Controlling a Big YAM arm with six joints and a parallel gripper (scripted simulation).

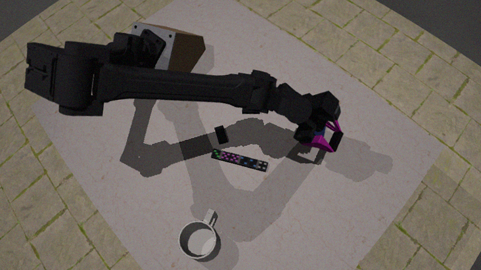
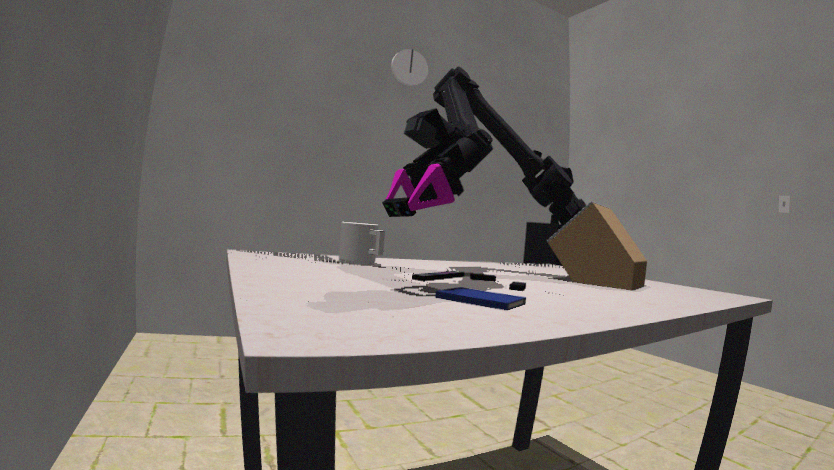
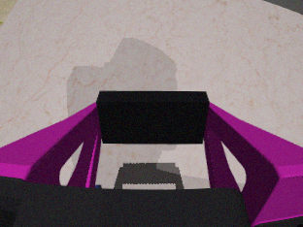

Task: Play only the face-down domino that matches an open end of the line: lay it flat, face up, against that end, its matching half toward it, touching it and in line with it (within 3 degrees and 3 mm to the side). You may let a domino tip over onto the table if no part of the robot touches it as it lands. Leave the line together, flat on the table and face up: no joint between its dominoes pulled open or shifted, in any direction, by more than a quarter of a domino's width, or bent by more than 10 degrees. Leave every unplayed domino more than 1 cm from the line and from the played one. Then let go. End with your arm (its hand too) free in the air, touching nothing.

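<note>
My gripper is now 130 mm above the blue book, 100 mm to the right of it and 100 mm past it. Round my hand: domino right at my hand; then mug 390 mm to the right, 130 mm behind, 90 mm below.
</note>
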